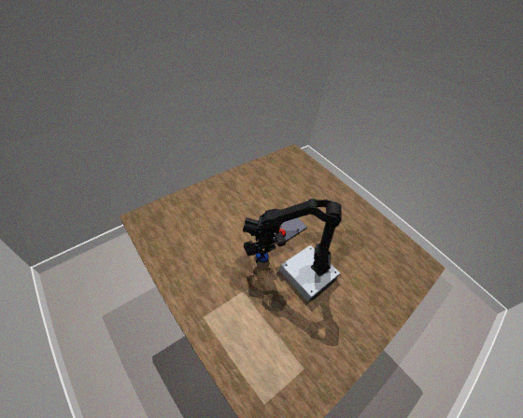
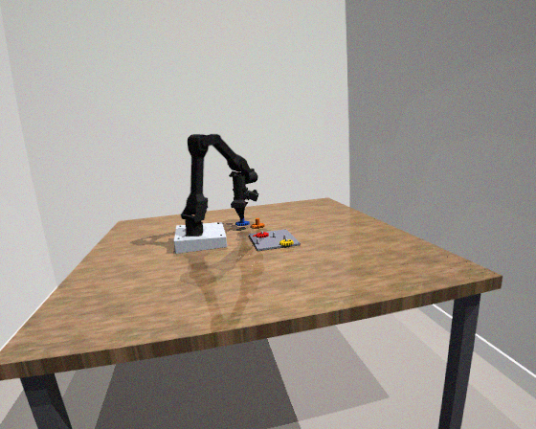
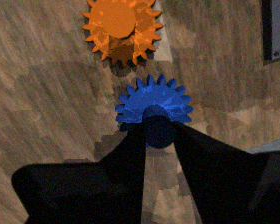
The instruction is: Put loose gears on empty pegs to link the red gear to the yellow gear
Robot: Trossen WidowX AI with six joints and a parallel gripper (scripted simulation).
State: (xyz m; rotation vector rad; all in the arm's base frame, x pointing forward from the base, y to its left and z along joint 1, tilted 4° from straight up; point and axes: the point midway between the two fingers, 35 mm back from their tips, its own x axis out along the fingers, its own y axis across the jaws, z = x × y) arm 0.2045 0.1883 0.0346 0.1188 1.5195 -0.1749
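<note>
Now: gripper tip 70 mm short of the red gear, 170 mm to the left of it and 30 mm above it. From my gripper tip the other things lie so: red arrow (50 mm ahead, 150 mm to the right, 40 mm below); orange gear (70 mm ahead, 10 mm to the left, 30 mm below); blue gear (10 mm below).
</note>
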